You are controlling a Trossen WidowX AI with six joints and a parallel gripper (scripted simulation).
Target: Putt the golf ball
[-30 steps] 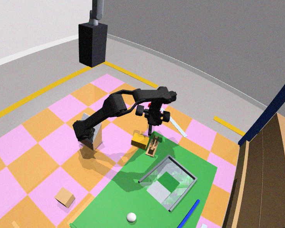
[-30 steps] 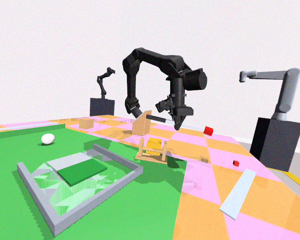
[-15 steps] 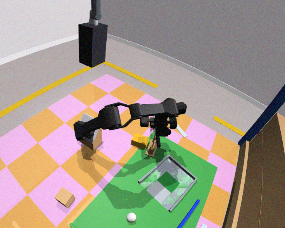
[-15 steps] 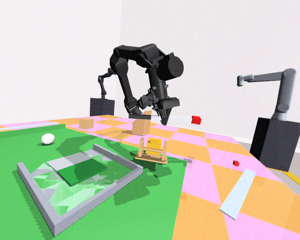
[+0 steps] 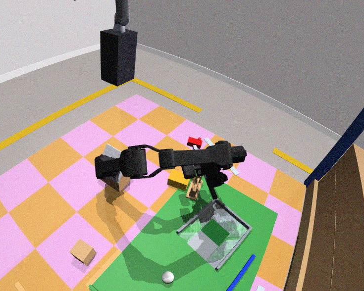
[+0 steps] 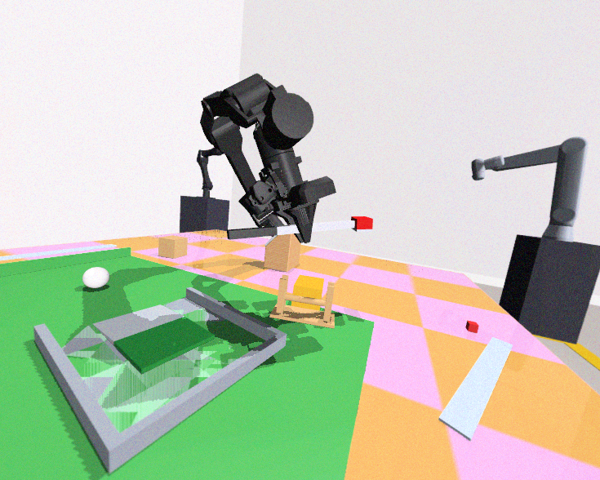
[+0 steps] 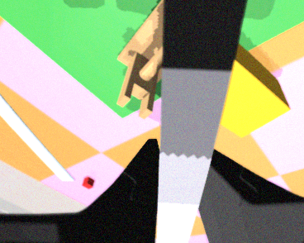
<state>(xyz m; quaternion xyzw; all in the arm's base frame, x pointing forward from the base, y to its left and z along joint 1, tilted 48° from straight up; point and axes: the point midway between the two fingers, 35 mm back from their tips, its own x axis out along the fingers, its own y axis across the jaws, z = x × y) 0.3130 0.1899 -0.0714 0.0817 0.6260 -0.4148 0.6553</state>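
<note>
Right now my gripper tip is 2 cm below the red putter, 1 cm to the right of it and 1 cm past it. Round my gripper tip: yellow block: 12 cm below, 9 cm behind, 1 cm to the right; then grey frame: 18 cm ahead, 14 cm below, 11 cm to the right; then wooden stand: 11 cm below, 1 cm to the left, 1 cm behind.
</note>
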